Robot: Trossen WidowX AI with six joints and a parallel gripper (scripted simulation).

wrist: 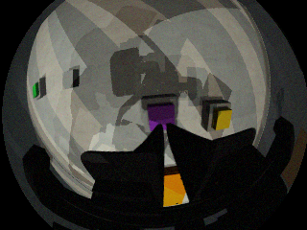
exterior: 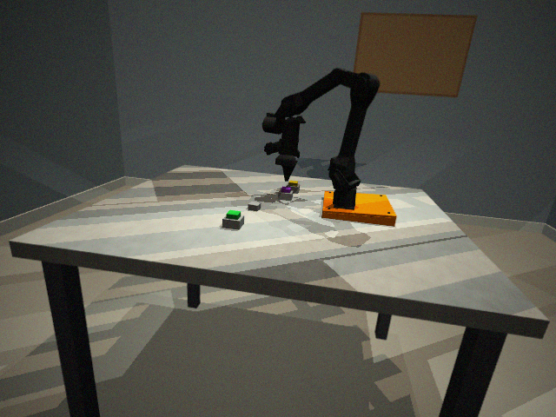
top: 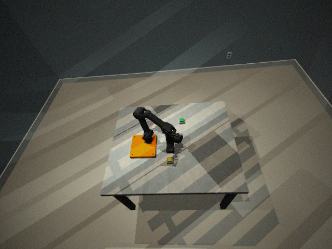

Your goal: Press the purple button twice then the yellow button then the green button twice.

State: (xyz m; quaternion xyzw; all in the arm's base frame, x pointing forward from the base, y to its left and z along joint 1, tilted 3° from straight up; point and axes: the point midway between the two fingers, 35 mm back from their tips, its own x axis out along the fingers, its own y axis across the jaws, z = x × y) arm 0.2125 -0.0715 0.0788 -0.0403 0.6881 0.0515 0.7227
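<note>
My gripper tip is 30 mm above the purple button. The rest, counted from my gripper tip: yellow button: 100 mm to the right, 30 mm below; small grey block: 160 mm to the left, 60 mm ahead, 50 mm below; green button: 310 mm to the left, 60 mm ahead, 30 mm below.
</note>
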